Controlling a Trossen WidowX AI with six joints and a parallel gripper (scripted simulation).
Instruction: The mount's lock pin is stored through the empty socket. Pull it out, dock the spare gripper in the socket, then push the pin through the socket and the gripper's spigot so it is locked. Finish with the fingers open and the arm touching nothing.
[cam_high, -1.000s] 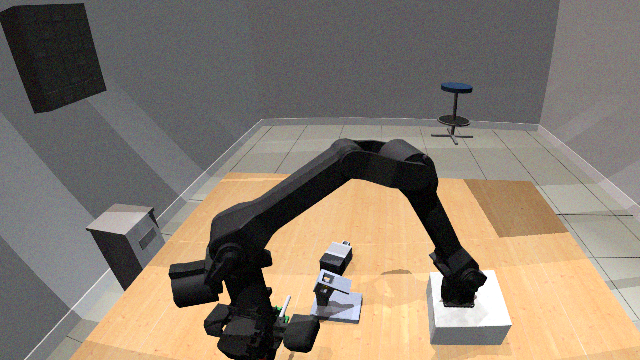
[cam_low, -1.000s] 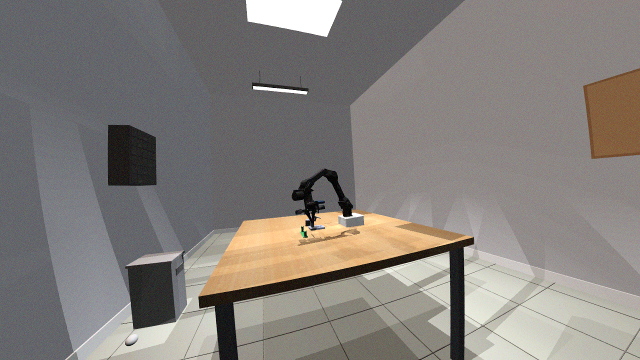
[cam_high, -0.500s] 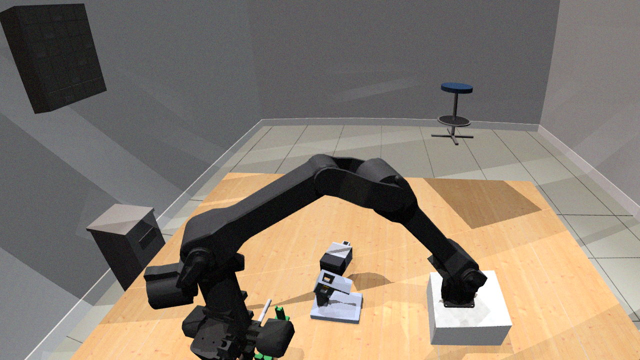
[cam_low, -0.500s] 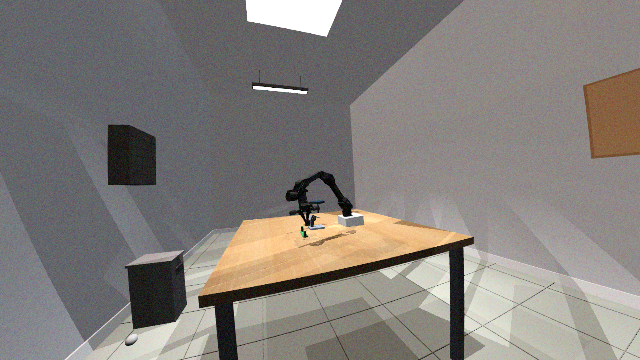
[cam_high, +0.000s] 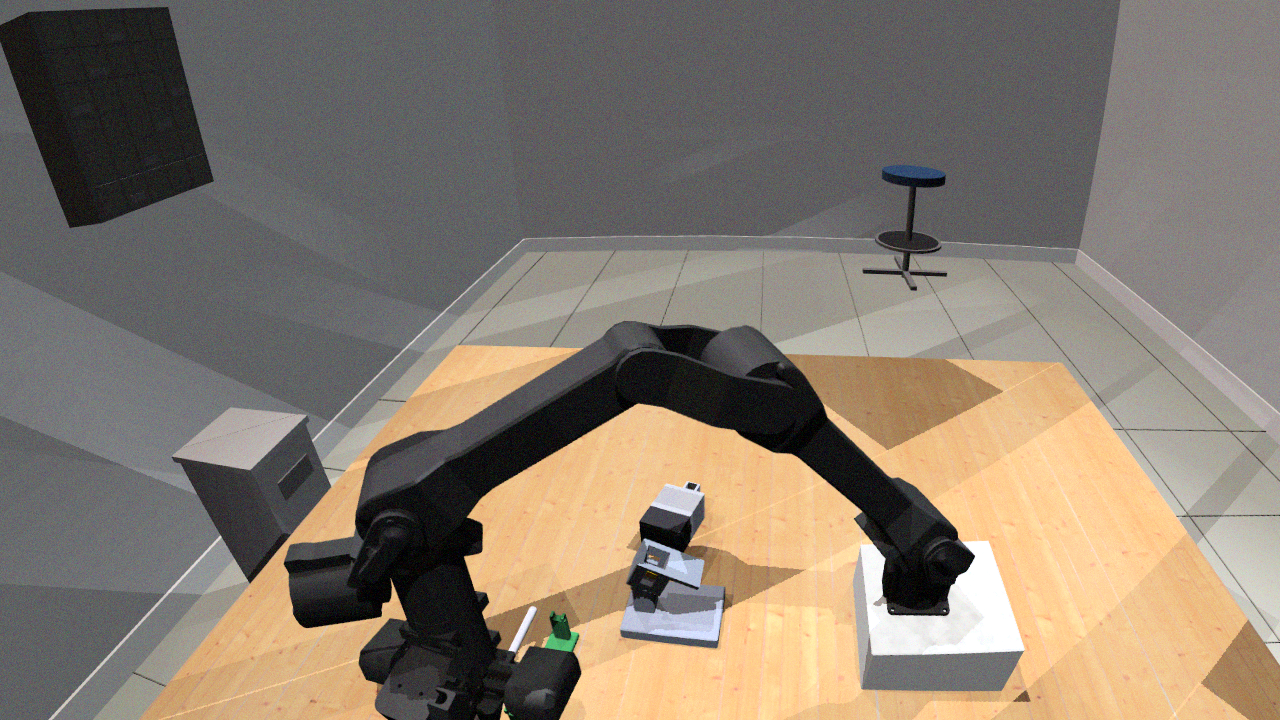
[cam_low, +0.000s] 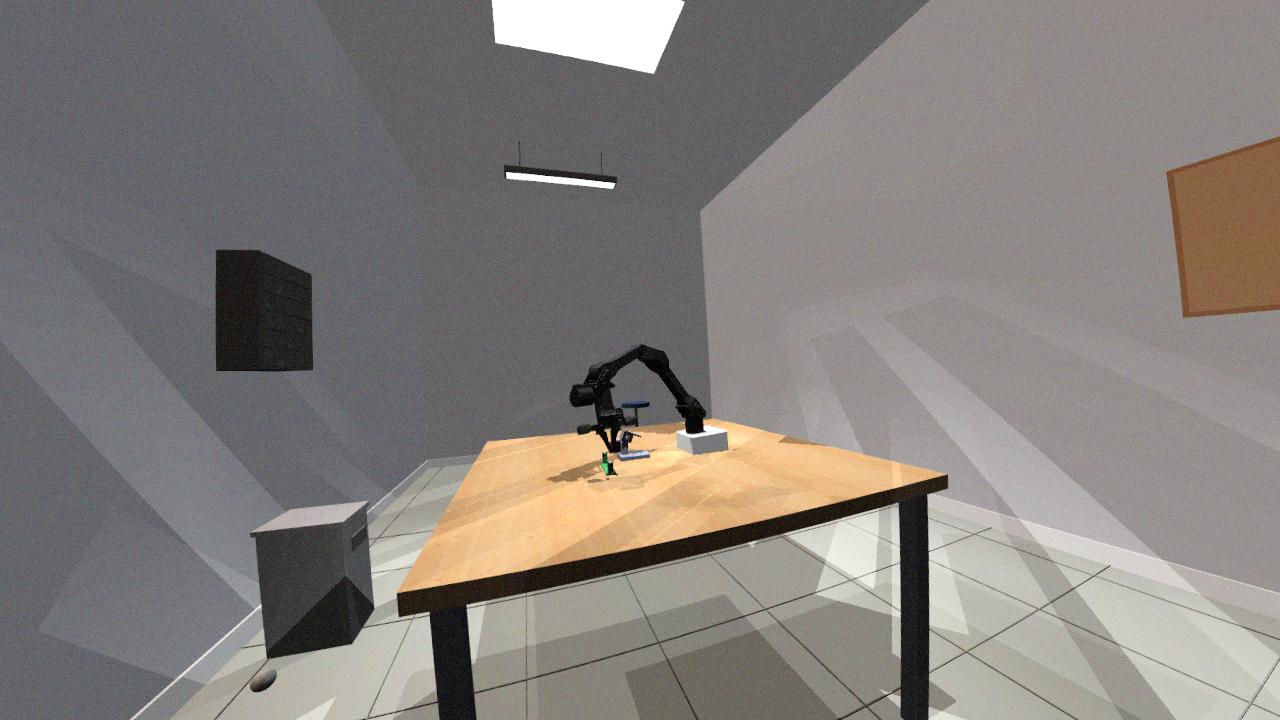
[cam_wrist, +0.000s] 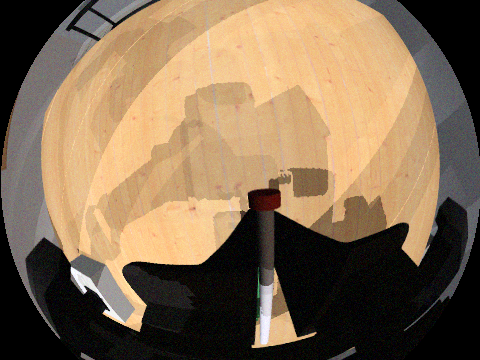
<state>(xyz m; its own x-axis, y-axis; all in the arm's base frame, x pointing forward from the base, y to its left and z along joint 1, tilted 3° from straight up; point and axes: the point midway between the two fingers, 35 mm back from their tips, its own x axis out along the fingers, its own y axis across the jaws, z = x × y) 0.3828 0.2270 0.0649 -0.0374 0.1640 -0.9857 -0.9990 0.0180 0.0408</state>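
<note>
Now: gripper tip 10 cm to the left of the green cradle and 5 cm above it. Also, from my gripper tip: spare gripper: 9 cm behind, 38 cm to the right, 6 cm below; then grey mount: 11 cm behind, 22 cm to the right, 3 cm below.
</note>
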